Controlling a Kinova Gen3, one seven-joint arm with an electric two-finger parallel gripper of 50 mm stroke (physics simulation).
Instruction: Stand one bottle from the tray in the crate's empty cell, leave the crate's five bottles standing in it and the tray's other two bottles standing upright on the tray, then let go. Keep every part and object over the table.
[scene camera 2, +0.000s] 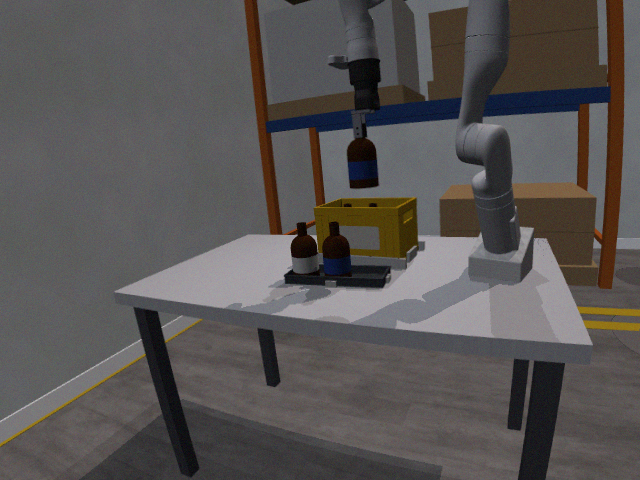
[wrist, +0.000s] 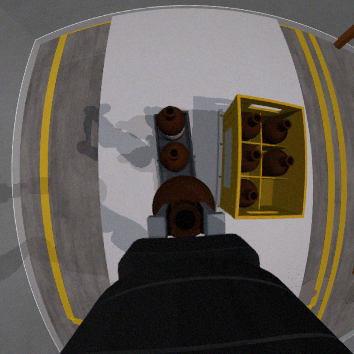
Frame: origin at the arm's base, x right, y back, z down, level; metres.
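Seen in the pictures: gripper, between the fingertips: (scene camera 2: 360, 137) (wrist: 183, 213); arm's base, origin of its link: (scene camera 2: 501, 242).
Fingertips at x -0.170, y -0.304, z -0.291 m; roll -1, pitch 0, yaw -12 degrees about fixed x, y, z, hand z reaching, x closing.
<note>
Offsets run from my fingertips to a thing's top centre. "spot": to the spot under its first point. Level surfaces: height alone.
My gripper (scene camera 2: 360, 132) (wrist: 183, 213) is shut on the neck of a brown bottle with a blue label @[dy -0.001, dx +0.000, dz -0.033 m] (scene camera 2: 362, 169) (wrist: 183, 192). It holds the bottle upright, high above the table and above the crate's rim level. The yellow crate @[dy -0.112, dx +0.197, dz +0.197 m] (scene camera 2: 393, 235) (wrist: 270, 215) stands behind the tray in the scene view, right of the held bottle in the wrist view. Its five bottles stand in cells; the empty cell @[spot: dy -0.035, dx +0.291, dz +0.317 m] (wrist: 279, 192) is at the lower right in the wrist view. A white-label bottle @[dy -0.176, dx -0.053, dz +0.212 m] (scene camera 2: 304, 253) (wrist: 170, 121) and a blue-label bottle @[dy -0.084, dx -0.030, dz +0.212 m] (scene camera 2: 336, 253) (wrist: 174, 156) stand upright on the dark tray (scene camera 2: 368, 282) (wrist: 190, 135).
The white table @[dz +0.372 m] (scene camera 2: 206, 273) (wrist: 195, 55) carries the arm's base (scene camera 2: 498, 263) at the right in the scene view. Light grey rails run along the crate's foot. A rack with an orange post (scene camera 2: 262, 155) and cardboard boxes (scene camera 2: 553, 211) stands behind the table.
</note>
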